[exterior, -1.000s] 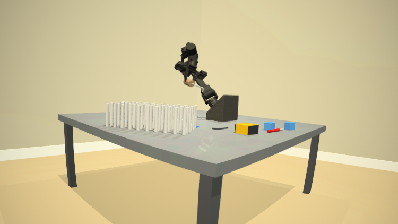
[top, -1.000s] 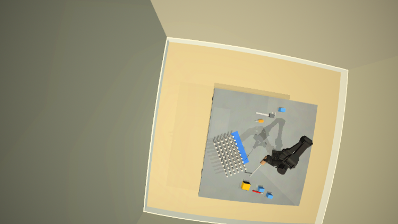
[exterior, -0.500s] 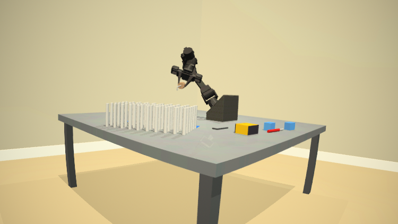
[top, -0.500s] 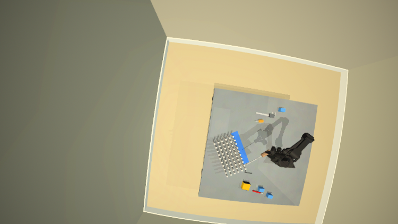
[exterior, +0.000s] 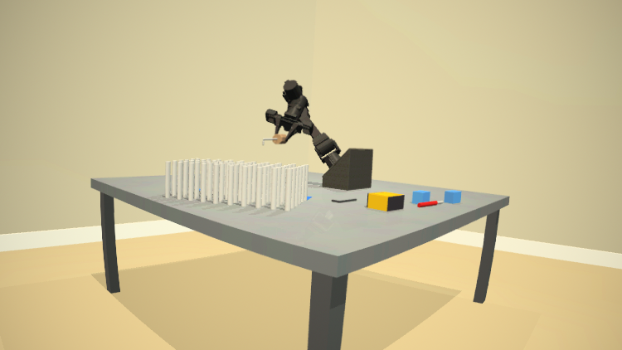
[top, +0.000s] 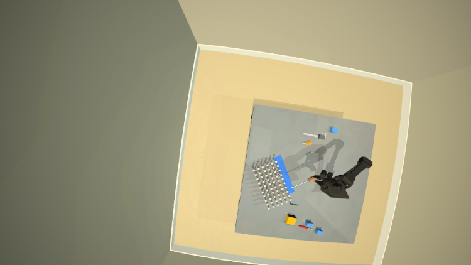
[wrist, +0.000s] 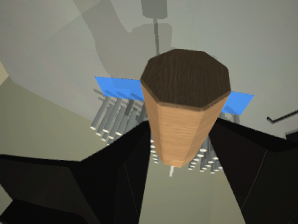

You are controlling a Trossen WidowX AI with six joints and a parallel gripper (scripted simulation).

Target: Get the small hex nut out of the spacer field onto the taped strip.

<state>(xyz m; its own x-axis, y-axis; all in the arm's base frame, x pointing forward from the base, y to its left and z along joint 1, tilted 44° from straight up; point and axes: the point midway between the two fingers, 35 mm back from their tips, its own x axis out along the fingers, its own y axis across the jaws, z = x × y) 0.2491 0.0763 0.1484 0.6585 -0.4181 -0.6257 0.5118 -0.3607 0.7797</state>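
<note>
My gripper tip is 18 cm above the blue taped strip, 17 cm short of it and 7 cm to the right of it. Round my gripper tip: orange-handled tool (28 cm to the right, 17 cm below, 2 cm ahead); then dark flat bar (33 cm to the left, 18 cm below, 2 cm ahead); then red tool (55 cm to the left, 20 cm behind, 18 cm below).
</note>
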